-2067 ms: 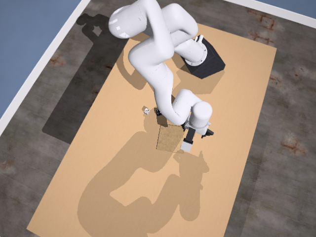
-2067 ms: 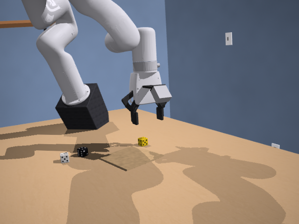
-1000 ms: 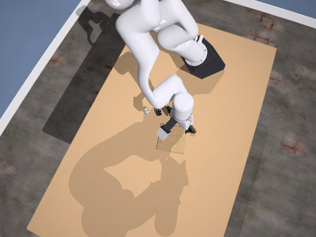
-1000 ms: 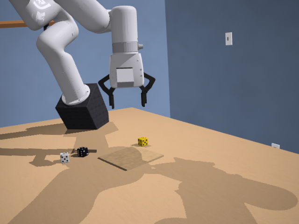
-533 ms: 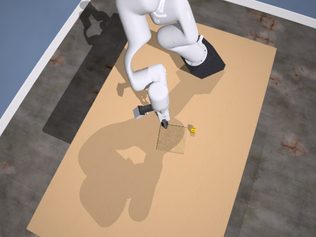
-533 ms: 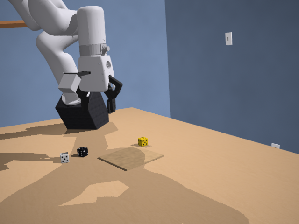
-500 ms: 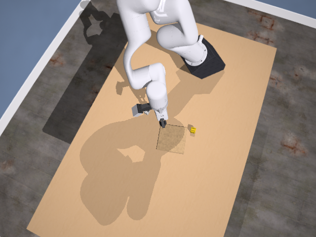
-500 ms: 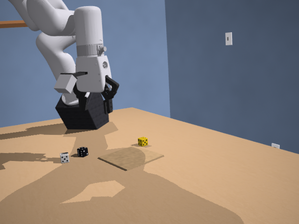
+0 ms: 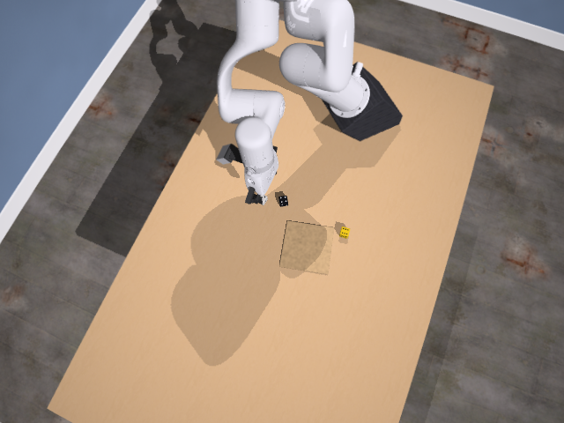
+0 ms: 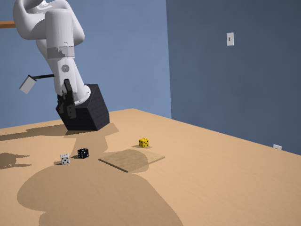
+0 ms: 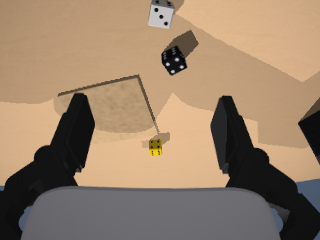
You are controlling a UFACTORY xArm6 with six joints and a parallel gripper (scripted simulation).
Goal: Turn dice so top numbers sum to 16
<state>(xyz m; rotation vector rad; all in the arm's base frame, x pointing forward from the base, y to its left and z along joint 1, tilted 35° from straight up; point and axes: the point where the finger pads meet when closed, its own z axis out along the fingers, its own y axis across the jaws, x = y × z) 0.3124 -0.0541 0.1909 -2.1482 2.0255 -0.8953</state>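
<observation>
My gripper is now 14 cm above the white die, 2 cm to the left of it and 1 cm past it. From my hand the other things lie so: tan mat: 16 cm to the left, 15 cm below, 8 cm ahead; yellow die: 24 cm to the left, 14 cm below; black die: 14 cm below, 4 cm to the left, 3 cm behind.
</observation>
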